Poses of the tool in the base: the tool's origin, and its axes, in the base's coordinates. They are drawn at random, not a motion.
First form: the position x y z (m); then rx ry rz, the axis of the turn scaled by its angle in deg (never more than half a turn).
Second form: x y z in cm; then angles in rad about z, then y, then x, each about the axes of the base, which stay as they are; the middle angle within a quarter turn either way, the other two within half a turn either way. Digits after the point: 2 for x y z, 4 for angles.
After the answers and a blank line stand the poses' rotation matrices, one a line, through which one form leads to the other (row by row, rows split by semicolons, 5 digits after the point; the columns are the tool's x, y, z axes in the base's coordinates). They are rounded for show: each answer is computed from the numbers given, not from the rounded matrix.
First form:
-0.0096 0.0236 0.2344 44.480 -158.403 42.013
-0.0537 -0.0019 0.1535 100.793 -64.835 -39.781
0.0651 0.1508 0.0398 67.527 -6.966 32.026
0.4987 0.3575 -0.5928 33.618 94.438 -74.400
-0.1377 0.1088 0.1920 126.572 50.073 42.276
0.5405 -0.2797 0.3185 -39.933 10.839 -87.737
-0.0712 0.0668 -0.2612 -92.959 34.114 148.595
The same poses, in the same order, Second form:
-0.96 2.36 23.44 2.5842 -0.0365 2.6126
-5.37 -0.19 15.35 0.7560 -0.9513 2.4143
6.51 15.08 3.98 0.5047 0.1965 1.1586
49.87 35.75 -59.28 -2.0851 0.3777 1.5849
-13.77 10.88 19.20 -0.5483 0.7562 2.6344
54.05 -27.97 31.85 -1.4904 0.5570 -0.3552
-7.12 6.68 -26.12 2.6941 -1.0382 -0.7099

-0.84808 -0.52861 -0.03645; -0.44106 0.74239 -0.50429; 0.29364 -0.41160 -0.86276
0.42243 -0.39834 -0.81417; -0.90629 -0.17206 -0.38605; 0.01369 0.90096 -0.43369
0.85849 -0.47421 0.19522; 0.35028 0.26419 -0.89861; 0.37456 0.83984 0.39291
-0.45728 0.80927 0.36875; -0.16908 0.32796 -0.92944; -0.87310 -0.48737 -0.01314
0.62082 0.37915 0.68617; 0.74003 -0.57230 -0.35331; 0.25874 0.72713 -0.63588
0.06818 0.84610 0.52864; -0.94932 -0.10794 0.29520; 0.30683 -0.52197 0.79586
-0.45775 -0.21971 -0.86151; -0.17805 -0.92670 0.33094; -0.87107 0.30488 0.38508

